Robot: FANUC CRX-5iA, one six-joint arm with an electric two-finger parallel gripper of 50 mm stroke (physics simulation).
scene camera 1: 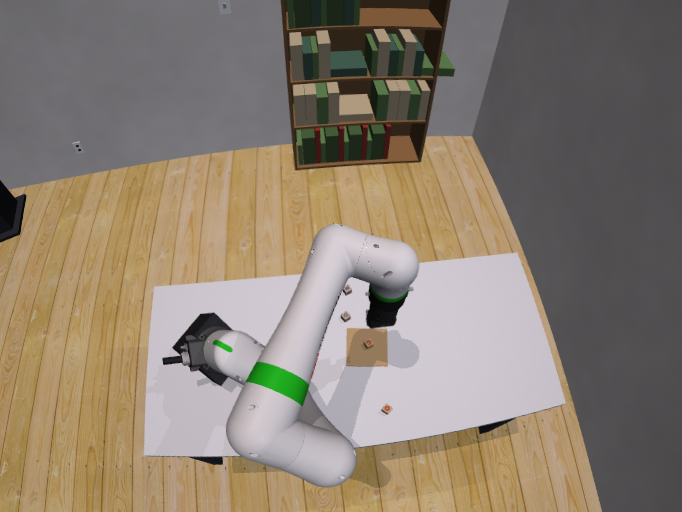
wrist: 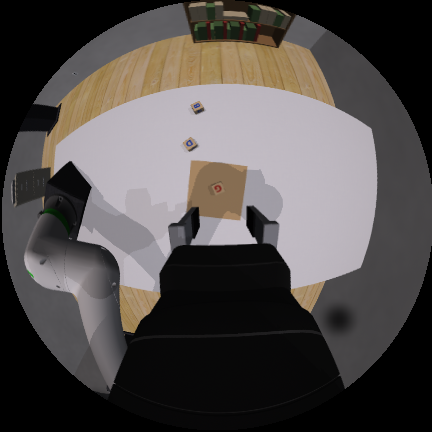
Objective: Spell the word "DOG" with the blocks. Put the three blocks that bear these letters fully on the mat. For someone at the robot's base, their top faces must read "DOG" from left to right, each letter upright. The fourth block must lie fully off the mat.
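My gripper (wrist: 222, 215) is open with nothing between its fingers. In the wrist view its fingertips lie near the lower edge of the brown mat (scene camera 1: 354, 359) (wrist: 198, 171); in the scene view its fingers are hidden. A block with a red G (scene camera 1: 368, 343) (wrist: 217, 188) lies on the mat, turned against the mat's edges. A block with a blue D (scene camera 1: 345, 315) (wrist: 190, 144) lies off the mat, up and left of it. A block with a blue B (scene camera 1: 347, 289) (wrist: 197, 107) lies farther up. A block with a red, O-like letter (scene camera 1: 386, 408) lies off the mat, low in the scene view.
The white table (scene camera 1: 468, 330) (wrist: 320, 150) bears the mat and blocks. The arm (scene camera 1: 308, 314) reaches across the table's left half and casts shadows over the mat. A bookshelf (scene camera 1: 290, 104) stands by the wall, beyond the table.
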